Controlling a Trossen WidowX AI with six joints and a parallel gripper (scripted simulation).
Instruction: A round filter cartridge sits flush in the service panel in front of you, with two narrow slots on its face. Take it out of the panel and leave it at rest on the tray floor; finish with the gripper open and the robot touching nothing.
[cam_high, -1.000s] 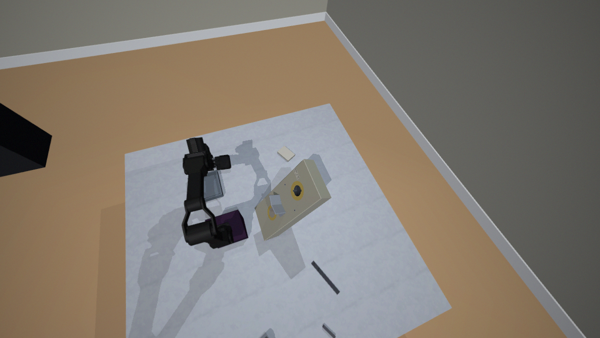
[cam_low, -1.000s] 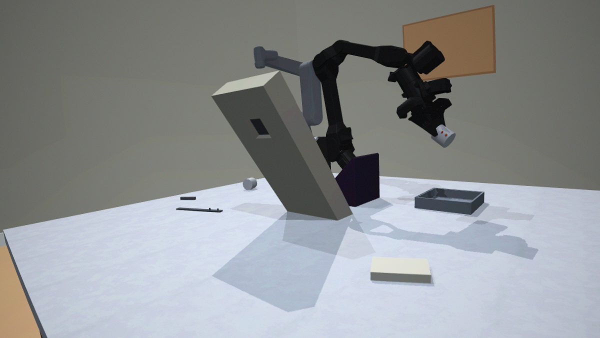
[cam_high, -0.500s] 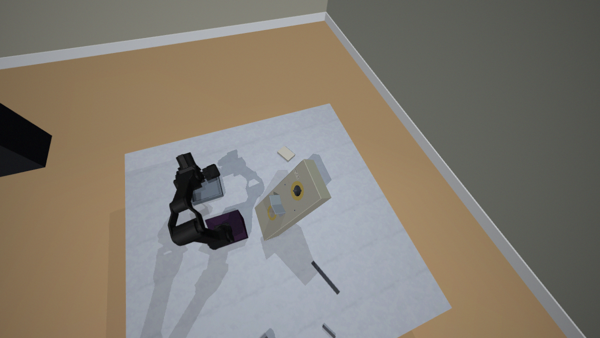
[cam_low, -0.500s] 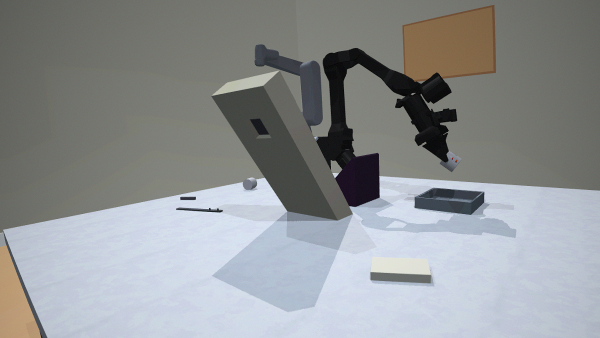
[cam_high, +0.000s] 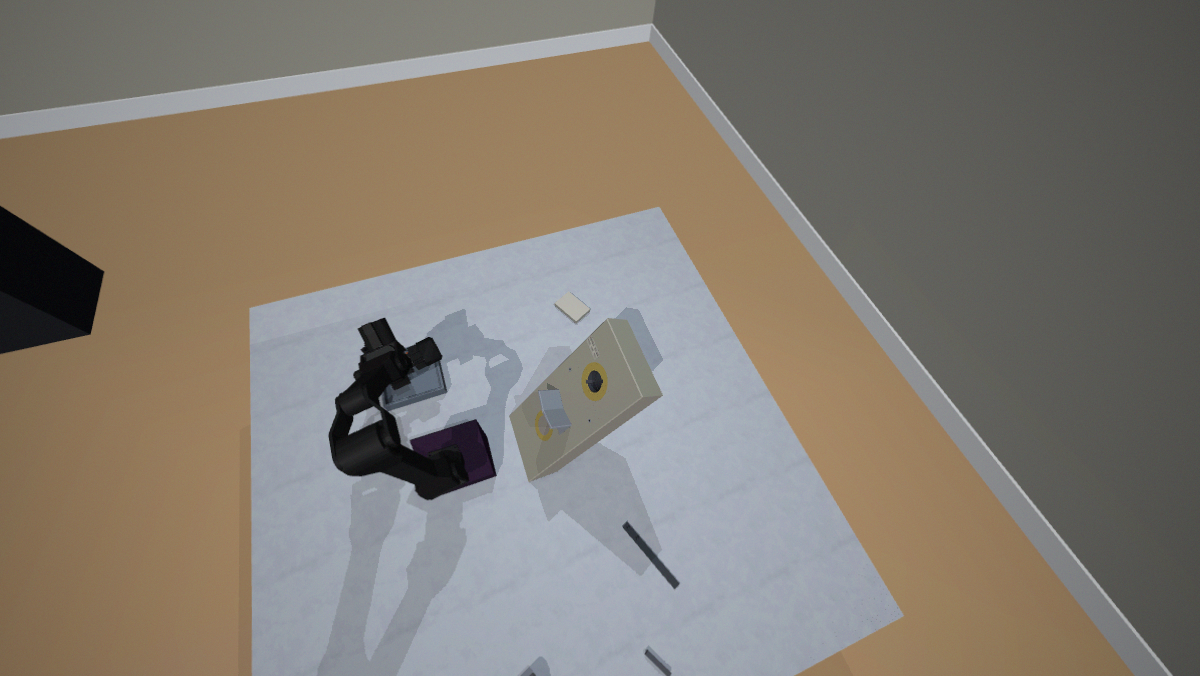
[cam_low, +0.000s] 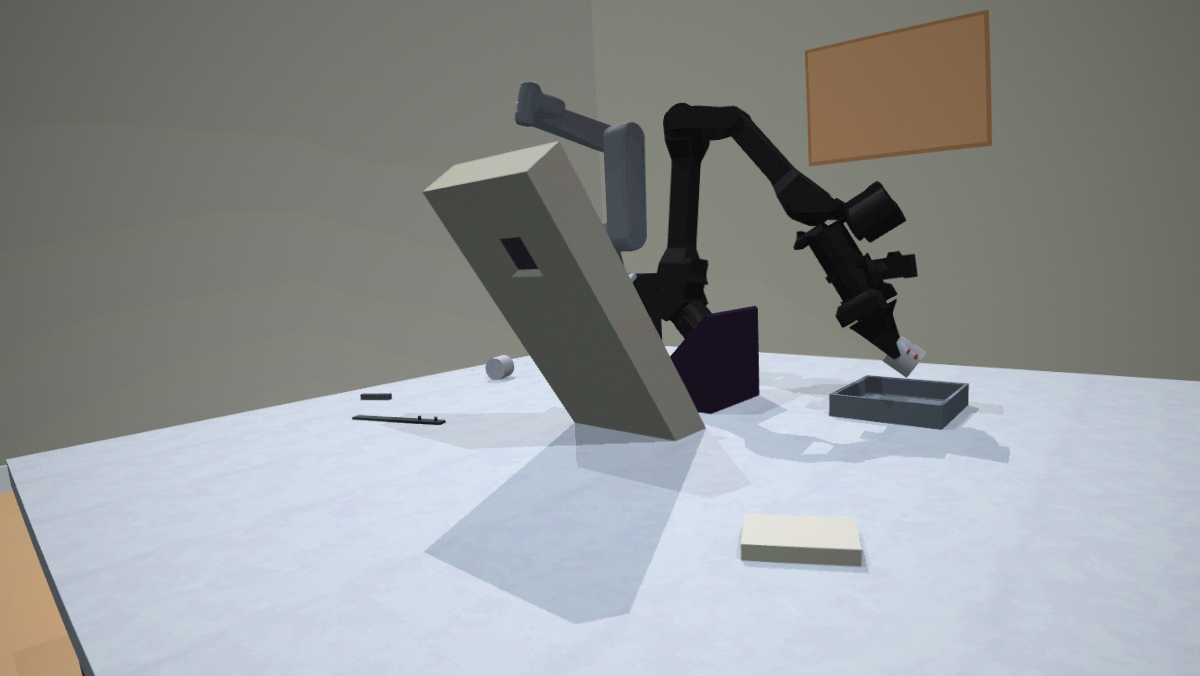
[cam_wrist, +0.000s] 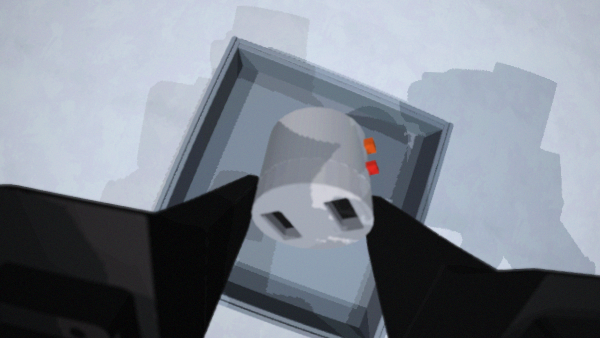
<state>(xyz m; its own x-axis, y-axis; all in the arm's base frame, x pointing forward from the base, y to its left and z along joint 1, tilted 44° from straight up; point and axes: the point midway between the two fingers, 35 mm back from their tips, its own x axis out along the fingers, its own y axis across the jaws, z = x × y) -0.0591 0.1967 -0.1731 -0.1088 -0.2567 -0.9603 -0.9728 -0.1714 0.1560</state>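
The round filter cartridge is right at my gripper tip. Also, from my gripper tip: small grey cylinder: 130 mm ahead, 750 mm to the right, 60 mm below; then grey tray: 70 mm below; then cream flat block: 470 mm ahead, 80 mm to the left, 70 mm below.
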